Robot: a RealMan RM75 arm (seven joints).
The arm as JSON. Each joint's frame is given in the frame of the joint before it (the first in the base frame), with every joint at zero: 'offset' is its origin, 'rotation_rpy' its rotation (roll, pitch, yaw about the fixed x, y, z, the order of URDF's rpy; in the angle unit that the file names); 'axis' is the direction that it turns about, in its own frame. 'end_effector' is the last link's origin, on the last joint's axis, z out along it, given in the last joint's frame.
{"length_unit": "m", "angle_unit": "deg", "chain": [
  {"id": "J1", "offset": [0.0, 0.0, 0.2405], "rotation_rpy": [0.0, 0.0, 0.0], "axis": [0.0, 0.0, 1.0]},
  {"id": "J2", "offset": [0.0, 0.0, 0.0], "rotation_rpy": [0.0, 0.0, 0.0], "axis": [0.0, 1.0, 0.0]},
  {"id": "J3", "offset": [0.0, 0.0, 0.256], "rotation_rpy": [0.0, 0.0, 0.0], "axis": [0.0, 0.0, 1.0]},
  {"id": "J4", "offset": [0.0, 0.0, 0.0], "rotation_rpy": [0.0, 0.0, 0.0], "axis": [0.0, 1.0, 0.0]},
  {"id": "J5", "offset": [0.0, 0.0, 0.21], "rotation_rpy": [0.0, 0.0, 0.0], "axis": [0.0, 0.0, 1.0]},
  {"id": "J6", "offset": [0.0, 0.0, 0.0], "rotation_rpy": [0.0, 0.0, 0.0], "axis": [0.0, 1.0, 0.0]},
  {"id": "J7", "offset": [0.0, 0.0, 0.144], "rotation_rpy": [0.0, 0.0, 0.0], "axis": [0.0, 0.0, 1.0]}
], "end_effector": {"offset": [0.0, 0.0, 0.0], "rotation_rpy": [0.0, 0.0, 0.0]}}
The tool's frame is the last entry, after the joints.
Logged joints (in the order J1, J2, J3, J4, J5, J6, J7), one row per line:
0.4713 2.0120 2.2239 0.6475 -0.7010 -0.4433 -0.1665
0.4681 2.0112 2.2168 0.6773 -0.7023 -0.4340 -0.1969
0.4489 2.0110 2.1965 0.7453 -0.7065 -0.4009 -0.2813
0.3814 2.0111 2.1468 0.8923 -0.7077 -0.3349 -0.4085
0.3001 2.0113 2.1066 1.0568 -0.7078 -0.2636 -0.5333
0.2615 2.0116 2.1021 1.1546 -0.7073 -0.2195 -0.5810
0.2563 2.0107 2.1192 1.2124 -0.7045 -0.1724 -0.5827
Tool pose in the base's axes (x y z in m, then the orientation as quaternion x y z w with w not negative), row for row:
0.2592 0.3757 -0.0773 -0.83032 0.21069 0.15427 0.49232
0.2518 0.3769 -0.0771 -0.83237 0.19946 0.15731 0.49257
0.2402 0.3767 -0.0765 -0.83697 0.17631 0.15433 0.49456
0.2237 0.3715 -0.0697 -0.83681 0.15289 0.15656 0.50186
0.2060 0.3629 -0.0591 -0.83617 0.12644 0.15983 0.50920
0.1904 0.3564 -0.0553 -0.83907 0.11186 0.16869 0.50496
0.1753 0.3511 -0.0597 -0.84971 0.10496 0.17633 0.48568
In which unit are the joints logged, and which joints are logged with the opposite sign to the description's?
The joints are logged in radians. Opposite sign: J3, J4, J5.
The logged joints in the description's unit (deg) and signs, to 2 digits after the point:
27.00 115.28 -127.42 -37.10 40.16 -25.40 -9.54
26.82 115.23 -127.01 -38.81 40.24 -24.87 -11.28
25.72 115.22 -125.85 -42.70 40.48 -22.97 -16.12
21.85 115.23 -123.00 -51.13 40.55 -19.19 -23.41
17.19 115.24 -120.70 -60.55 40.55 -15.10 -30.56
14.98 115.26 -120.44 -66.15 40.53 -12.58 -33.29
14.68 115.20 -121.42 -69.47 40.36 -9.88 -33.39

